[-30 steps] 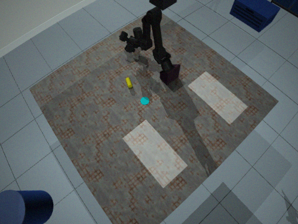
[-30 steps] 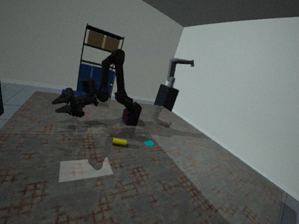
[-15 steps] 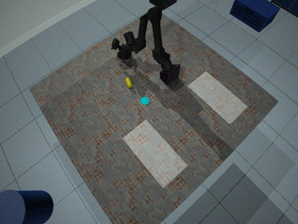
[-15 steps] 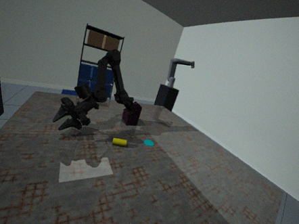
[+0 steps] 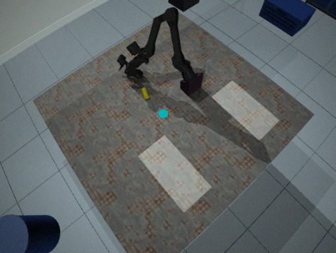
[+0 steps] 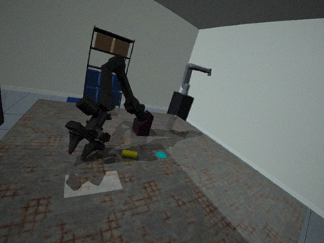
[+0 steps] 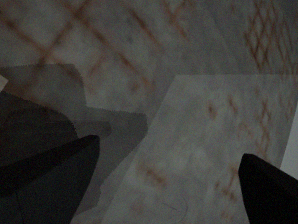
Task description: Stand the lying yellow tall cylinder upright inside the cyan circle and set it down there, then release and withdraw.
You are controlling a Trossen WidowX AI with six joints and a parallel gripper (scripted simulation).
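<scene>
Now: the yellow tall cylinder 220 mm to the left of my gripper tip, 10 mm below it and 10 mm behind it. Round my gripper tip: cyan circle 400 mm to the left, 30 mm below.
</scene>
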